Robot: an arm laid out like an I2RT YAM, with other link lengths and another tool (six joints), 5 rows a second.
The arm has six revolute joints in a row. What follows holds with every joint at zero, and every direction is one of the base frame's.
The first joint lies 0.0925 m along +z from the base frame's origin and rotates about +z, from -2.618 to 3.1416 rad.
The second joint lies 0.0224 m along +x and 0.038 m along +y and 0.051 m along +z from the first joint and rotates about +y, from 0 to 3.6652 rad.
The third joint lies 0.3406 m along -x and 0.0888 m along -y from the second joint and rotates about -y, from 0 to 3.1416 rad.
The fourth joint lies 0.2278 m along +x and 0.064 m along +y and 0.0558 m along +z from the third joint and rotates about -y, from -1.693 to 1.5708 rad.
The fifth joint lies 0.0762 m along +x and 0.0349 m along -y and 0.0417 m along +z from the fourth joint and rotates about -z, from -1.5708 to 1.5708 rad.
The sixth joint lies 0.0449 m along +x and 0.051 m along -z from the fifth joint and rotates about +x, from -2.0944 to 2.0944 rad.
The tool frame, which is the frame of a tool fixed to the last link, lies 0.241 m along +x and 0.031 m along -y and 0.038 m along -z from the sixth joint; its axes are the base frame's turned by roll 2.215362, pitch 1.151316 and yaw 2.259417 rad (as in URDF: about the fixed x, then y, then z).
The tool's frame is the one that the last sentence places.
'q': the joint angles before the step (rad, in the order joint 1, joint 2, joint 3, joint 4, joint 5, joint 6). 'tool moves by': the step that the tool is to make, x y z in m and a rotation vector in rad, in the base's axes. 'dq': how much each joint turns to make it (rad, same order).
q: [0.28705 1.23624 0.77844 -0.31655 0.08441 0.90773]
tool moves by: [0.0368 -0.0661 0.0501 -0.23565 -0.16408 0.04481]
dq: [-0.11697 -0.04078 0.04649 0.05425 0.05035 -0.30941]
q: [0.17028 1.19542 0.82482 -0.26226 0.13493 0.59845]
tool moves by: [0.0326 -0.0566 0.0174 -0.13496 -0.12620 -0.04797]
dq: [-0.11187 0.02412 -0.08104 0.23918 0.02598 -0.16111]
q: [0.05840 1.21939 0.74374 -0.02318 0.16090 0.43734]
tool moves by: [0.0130 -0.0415 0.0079 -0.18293 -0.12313 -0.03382]
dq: [-0.02453 0.01817 -0.18349 0.35137 0.08624 -0.17128]
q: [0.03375 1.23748 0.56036 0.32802 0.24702 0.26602]
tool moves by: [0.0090 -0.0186 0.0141 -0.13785 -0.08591 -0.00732]
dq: [-0.00214 0.04464 -0.11594 0.27895 0.04522 -0.13819]
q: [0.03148 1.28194 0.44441 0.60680 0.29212 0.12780]
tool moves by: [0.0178 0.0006 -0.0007 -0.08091 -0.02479 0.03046]
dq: [0.00023 0.09720 -0.04643 0.19118 -0.01282 -0.08976]
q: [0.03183 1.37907 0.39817 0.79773 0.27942 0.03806]
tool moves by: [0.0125 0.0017 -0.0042 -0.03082 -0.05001 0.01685]
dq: [-0.00230 0.11485 -0.07533 0.24897 -0.01397 -0.03622]
